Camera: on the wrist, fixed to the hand. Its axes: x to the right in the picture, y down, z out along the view.
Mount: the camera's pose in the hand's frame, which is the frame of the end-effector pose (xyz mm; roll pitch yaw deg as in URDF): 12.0 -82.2 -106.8 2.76 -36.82 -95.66
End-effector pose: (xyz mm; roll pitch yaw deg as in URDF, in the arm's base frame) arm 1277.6 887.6 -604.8 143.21 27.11 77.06
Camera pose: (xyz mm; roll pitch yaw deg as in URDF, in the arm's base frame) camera 1157.2 943.2 -578.0 -116.17 54.68 -131.80
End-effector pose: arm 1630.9 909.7 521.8 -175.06 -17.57 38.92
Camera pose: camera 1567.5 951.9 633.6 161.47 31.85 123.23
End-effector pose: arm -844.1 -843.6 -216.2 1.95 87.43 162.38
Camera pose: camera -716.6 -801.7 -233.1 -88.52 -6.00 107.19
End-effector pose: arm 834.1 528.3 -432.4 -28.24 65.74 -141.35
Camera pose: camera 792.8 652.7 -466.0 -79.55 -26.35 -169.17
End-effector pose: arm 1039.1 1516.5 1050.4 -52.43 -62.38 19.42
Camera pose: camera 1089.1 1391.2 1061.0 89.05 -23.09 -159.91
